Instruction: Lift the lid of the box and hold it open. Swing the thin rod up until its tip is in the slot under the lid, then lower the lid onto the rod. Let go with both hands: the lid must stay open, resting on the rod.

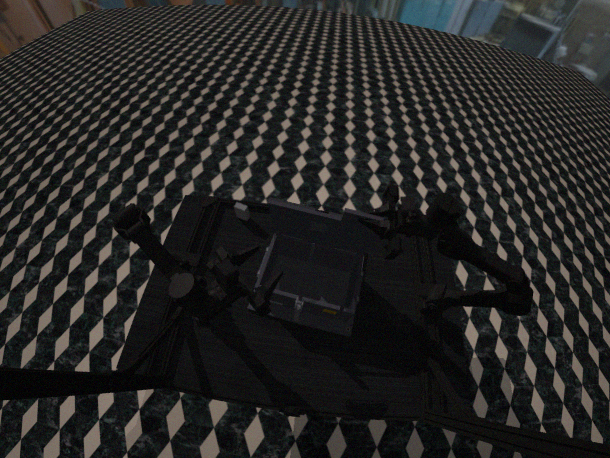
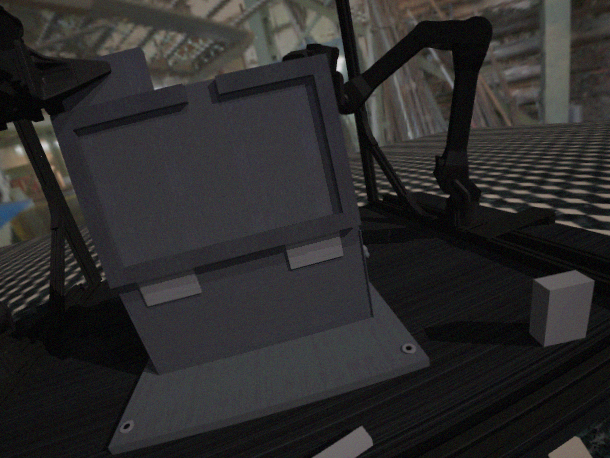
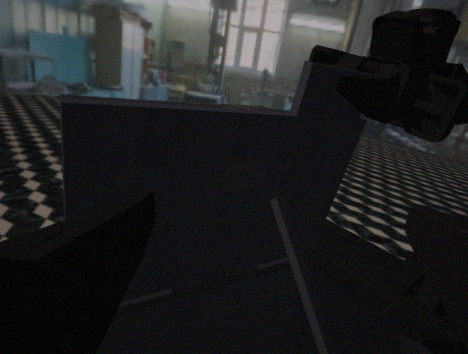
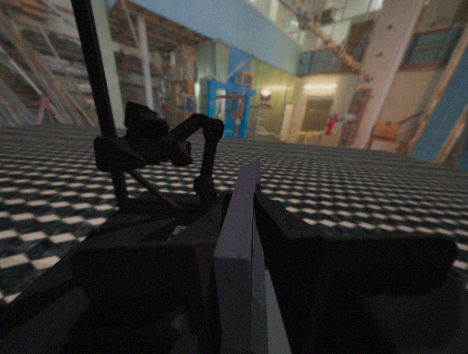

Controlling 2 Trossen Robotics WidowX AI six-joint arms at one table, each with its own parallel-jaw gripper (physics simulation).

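Places are measured from the left arm's base along level axes (x ahead, y left, z up), in millimetres.
Pixels of known places: left gripper, fingertip midpoint: (image 1: 270,258) (image 3: 279,210) (image 4: 171,162); right gripper, fingertip midpoint: (image 1: 358,216) (image 2: 112,69) (image 3: 331,81) (image 4: 243,199); left arm's base at its link origin: (image 2: 463,222) (image 4: 206,207); right arm's base at its link origin: (image 1: 427,308) (image 2: 2,375) (image 3: 432,304).
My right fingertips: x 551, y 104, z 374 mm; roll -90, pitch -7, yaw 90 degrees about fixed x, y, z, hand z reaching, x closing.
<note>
For each thing: its middle in the pictures, then the offset to it from my right fingertips. "spot": a spot on its surface instead. Level surfaces: height alone.
- grey box at the middle of its body: (image 2: 251,269) (image 1: 312,268) 85 mm back, 30 mm right, 292 mm down
- grey base plate at a spot on its surface: (image 2: 280,386) spot: 77 mm back, 119 mm left, 381 mm down
- small light block at a spot on its surface: (image 2: 344,443) spot: 118 mm back, 212 mm left, 383 mm down
- table at its surface level: 393 mm down
The grey box (image 1: 317,309) (image 2: 258,313) stands in the middle of the dark table. Its lid (image 1: 330,214) (image 2: 212,173) (image 3: 197,158) (image 4: 239,228) is raised nearly upright. My right gripper (image 1: 389,218) (image 4: 243,199) is shut on the lid's free edge. The thin rod (image 1: 264,263) (image 3: 296,274) leans up with its top end against the lid's underside; I cannot tell whether the tip sits in the slot. My left gripper (image 1: 258,270) is open at the box's left side, its fingers on either side of the rod and apart from it.
The box sits on a grey base plate (image 2: 280,386). A black stand pole (image 2: 358,114) (image 4: 95,88) rises behind the left arm (image 2: 458,91). A small light block (image 2: 344,443) lies on the table (image 1: 212,363) near the plate. Checkered floor surrounds the table.
</note>
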